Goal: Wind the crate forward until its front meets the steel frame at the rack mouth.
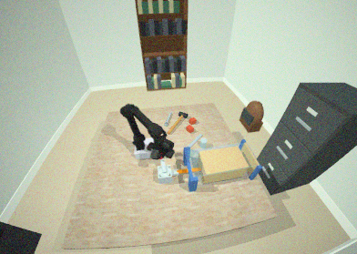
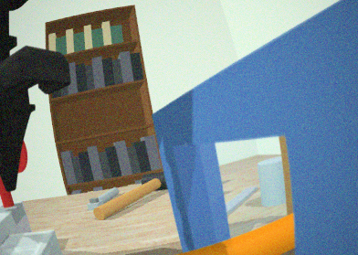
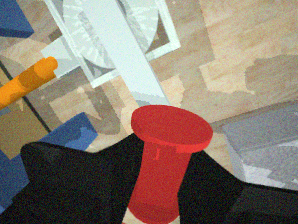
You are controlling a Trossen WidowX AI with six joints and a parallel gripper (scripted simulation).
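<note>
Now: the winch handle 4 cm to the right of my gripper tip and 1 cm below it. The rest, counted from my gripper tip: blue frame 16 cm ahead, 11 cm to the right, 1 cm below; then red grip 2 cm above; then grey winch 2 cm behind, 11 cm to the right, 8 cm below.
</note>
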